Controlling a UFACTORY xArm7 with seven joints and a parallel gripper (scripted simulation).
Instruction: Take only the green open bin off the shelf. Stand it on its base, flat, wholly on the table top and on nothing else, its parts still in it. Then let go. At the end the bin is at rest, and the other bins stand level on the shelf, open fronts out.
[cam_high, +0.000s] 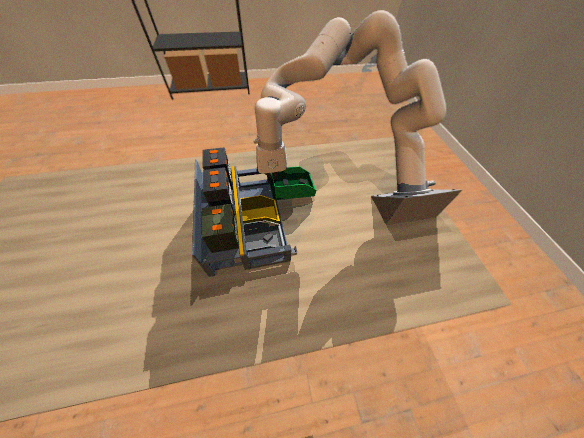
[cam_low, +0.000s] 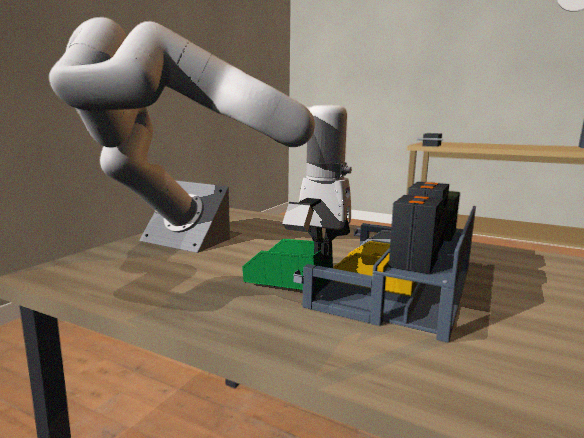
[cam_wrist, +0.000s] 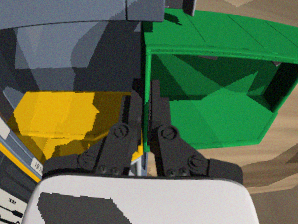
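Right now the green open bin is 8 cm behind my hand and 4 cm below it. From my hand the other things lie so: yellow bin (11 cm to the left, 9 cm ahead, 5 cm below); then grey bin (22 cm to the left, 10 cm ahead, 5 cm below).
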